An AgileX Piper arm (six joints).
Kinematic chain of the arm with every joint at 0, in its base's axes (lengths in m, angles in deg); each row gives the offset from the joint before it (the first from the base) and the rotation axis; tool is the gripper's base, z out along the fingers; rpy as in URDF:
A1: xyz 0 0 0.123 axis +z
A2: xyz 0 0 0 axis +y
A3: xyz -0.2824 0 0.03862 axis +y
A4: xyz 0.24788 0 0.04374 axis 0.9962 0 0.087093
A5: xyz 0 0 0 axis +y
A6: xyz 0.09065 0 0.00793 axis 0.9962 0 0.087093
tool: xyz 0 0 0 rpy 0 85.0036 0
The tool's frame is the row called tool.
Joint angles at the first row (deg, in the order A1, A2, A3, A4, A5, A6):
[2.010, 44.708, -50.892, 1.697, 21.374, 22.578]
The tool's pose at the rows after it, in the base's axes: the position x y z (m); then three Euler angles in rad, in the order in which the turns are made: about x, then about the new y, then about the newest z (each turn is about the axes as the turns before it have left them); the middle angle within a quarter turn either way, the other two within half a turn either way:
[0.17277, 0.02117, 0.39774, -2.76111, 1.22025, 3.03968]
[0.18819, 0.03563, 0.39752, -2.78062, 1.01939, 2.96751]
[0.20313, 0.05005, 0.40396, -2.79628, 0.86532, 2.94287]
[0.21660, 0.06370, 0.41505, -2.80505, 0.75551, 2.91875]
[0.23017, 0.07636, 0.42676, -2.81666, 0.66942, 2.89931]
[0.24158, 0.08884, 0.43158, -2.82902, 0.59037, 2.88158]
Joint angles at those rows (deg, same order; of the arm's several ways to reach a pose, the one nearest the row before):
[6.252, 49.175, -54.088, 2.938, 28.540, 14.175]
[9.637, 54.921, -60.071, 3.584, 39.576, 9.881]
[12.665, 60.760, -67.183, 3.581, 49.122, 9.474]
[15.176, 66.190, -74.861, 3.582, 57.194, 9.472]
[17.143, 71.538, -82.794, 3.581, 64.398, 9.474]
[18.961, 76.100, -88.784, 3.703, 70.086, 9.473]

